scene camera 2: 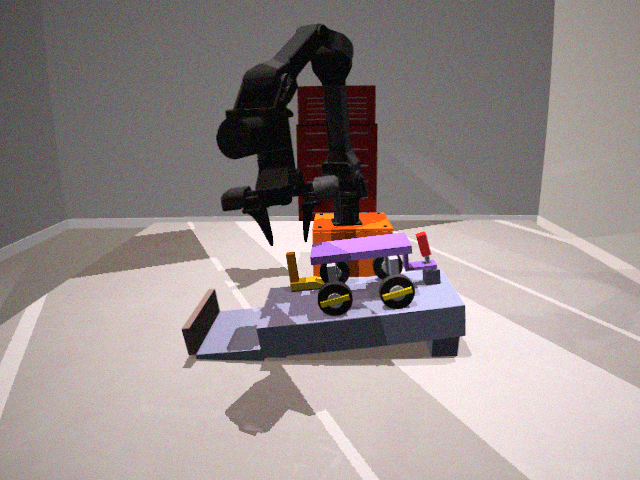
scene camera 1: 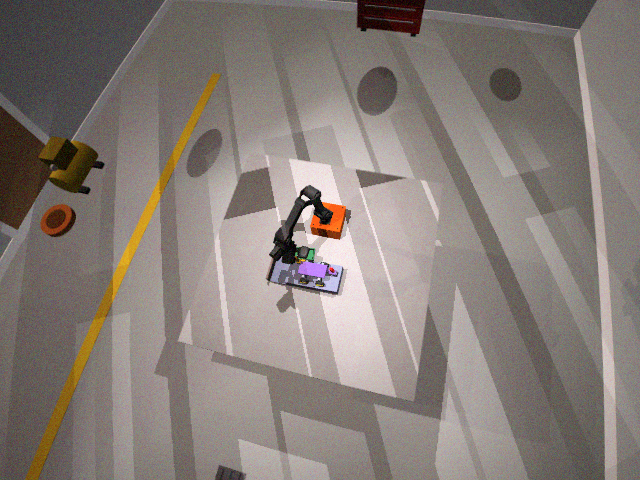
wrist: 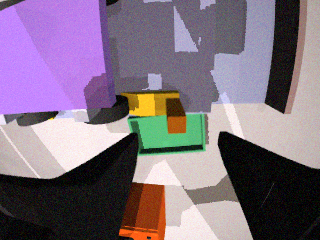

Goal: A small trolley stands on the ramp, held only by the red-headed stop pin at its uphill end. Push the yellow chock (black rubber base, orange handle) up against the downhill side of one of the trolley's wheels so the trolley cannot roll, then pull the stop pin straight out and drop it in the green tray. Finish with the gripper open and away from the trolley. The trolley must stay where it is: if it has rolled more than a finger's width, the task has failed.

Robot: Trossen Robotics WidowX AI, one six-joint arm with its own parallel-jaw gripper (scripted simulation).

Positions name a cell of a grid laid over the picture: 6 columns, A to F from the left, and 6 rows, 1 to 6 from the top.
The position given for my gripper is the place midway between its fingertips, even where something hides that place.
I see my gripper (scene camera 2: C4), a purple trolley (wrist: B2), a yellow chock (wrist: C3), a brown stop board (scene camera 2: B5) and a ramp (scene camera 2: C5).
My gripper also shows in the wrist view (wrist: D4). The ramp also shows in scene camera 1 (scene camera 1: D4) and in the wrist view (wrist: C2).
